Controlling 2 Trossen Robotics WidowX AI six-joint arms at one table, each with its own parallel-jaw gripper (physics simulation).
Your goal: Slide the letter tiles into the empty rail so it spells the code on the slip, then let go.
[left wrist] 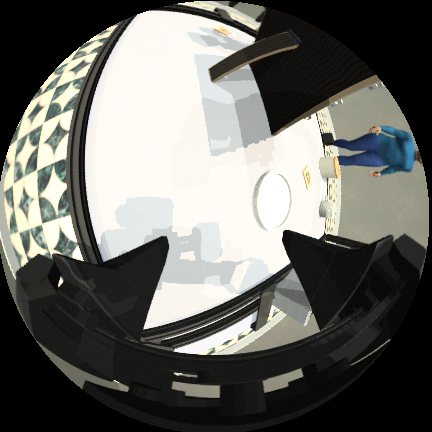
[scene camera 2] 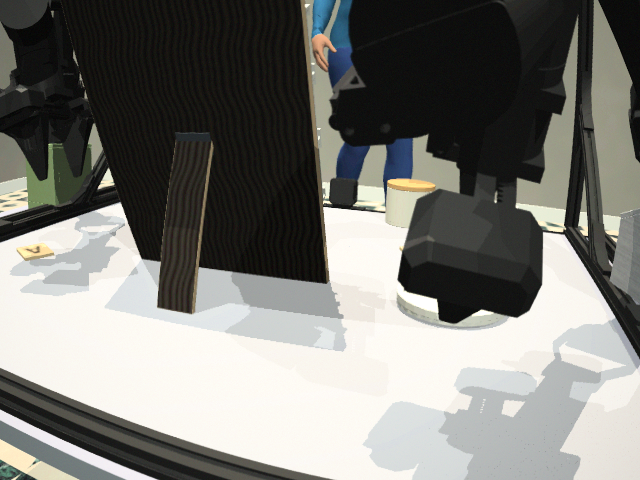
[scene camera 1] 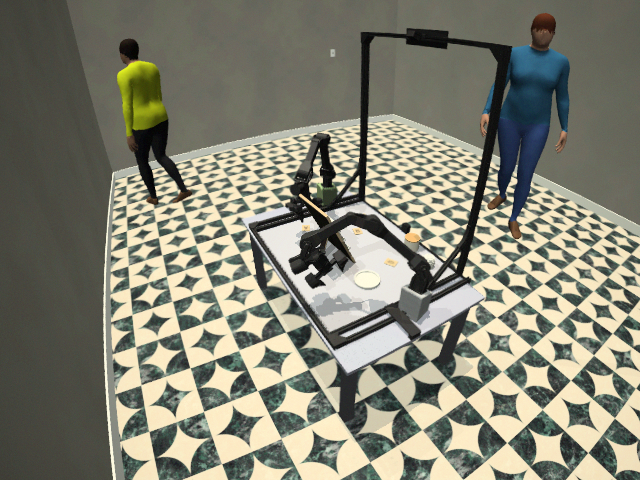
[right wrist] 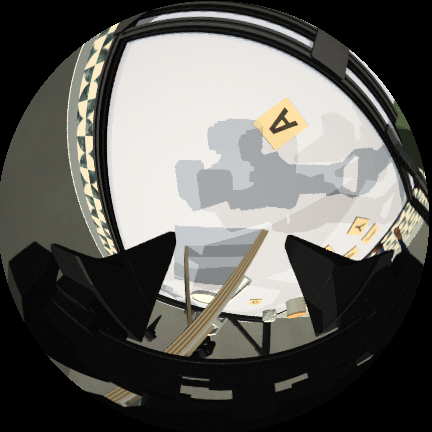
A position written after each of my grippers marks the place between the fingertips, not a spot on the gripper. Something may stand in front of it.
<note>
My left gripper (scene camera 2: pixel 459 264) is open, with nothing in its grasp. My right gripper (scene camera 2: pixel 61 178) is open and holds nothing. I also see a lidded jar (scene camera 2: pixel 402 194), a dark board (left wrist: pixel 293 83) and a prop (scene camera 2: pixel 186 202).
My left gripper also shows in the left wrist view (left wrist: pixel 226 239). My right gripper also shows in the right wrist view (right wrist: pixel 232 239). The dark board shows as well in the right wrist view (right wrist: pixel 197 325).
</note>
